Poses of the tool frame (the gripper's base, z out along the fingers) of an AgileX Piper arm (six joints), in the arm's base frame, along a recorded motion.
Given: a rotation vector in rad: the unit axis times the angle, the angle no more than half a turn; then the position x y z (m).
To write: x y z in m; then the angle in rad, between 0 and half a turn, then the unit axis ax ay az. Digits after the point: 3 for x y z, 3 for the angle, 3 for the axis.
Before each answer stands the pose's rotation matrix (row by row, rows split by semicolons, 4 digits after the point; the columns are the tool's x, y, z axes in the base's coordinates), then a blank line. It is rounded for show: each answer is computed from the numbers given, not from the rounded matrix.
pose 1, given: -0.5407, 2.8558, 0.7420, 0.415, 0.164, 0.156
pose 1, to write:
-0.9253 -0.3764 0.0459; -0.3065 0.8136 0.4941; -0.2233 0.4431 -0.8682

0.415, 0.164, 0.156, 3.000, -0.180, 0.952, 0.247
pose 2, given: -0.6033, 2.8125, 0.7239, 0.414, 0.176, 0.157
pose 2, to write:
-0.9025 -0.4253 0.0670; -0.3402 0.7997 0.4948; -0.2640 0.4238 -0.8664

0.414, 0.176, 0.157, 2.966, -0.203, 0.948, 0.244
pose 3, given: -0.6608, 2.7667, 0.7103, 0.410, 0.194, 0.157
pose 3, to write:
-0.8776 -0.4712 0.0885; -0.3703 0.7834 0.4992; -0.3045 0.4053 -0.8620

0.410, 0.194, 0.157, 2.932, -0.225, 0.944, 0.242
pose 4, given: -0.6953, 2.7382, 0.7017, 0.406, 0.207, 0.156
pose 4, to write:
-0.8609 -0.4985 0.1014; -0.3883 0.7727 0.5021; -0.3287 0.3929 -0.8588

0.406, 0.207, 0.156, 2.911, -0.239, 0.941, 0.241
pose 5, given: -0.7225, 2.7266, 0.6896, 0.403, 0.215, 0.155
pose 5, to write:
-0.8498 -0.5166 0.1047; -0.4047 0.7667 0.4983; -0.3377 0.3811 -0.8606

0.403, 0.215, 0.155, 2.904, -0.249, 0.939, 0.237
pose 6, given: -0.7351, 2.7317, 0.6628, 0.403, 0.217, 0.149
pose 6, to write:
-0.8460 -0.5225 0.1061; -0.4158 0.7711 0.4822; -0.3338 0.3638 -0.8696

0.403, 0.217, 0.149, 2.905, -0.253, 0.940, 0.228
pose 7, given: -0.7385, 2.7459, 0.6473, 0.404, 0.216, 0.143
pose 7, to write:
-0.8481 -0.5205 0.0994; -0.4213 0.7761 0.4693; -0.3214 0.3561 -0.8774

0.404, 0.216, 0.143, 2.916, -0.253, 0.942, 0.222
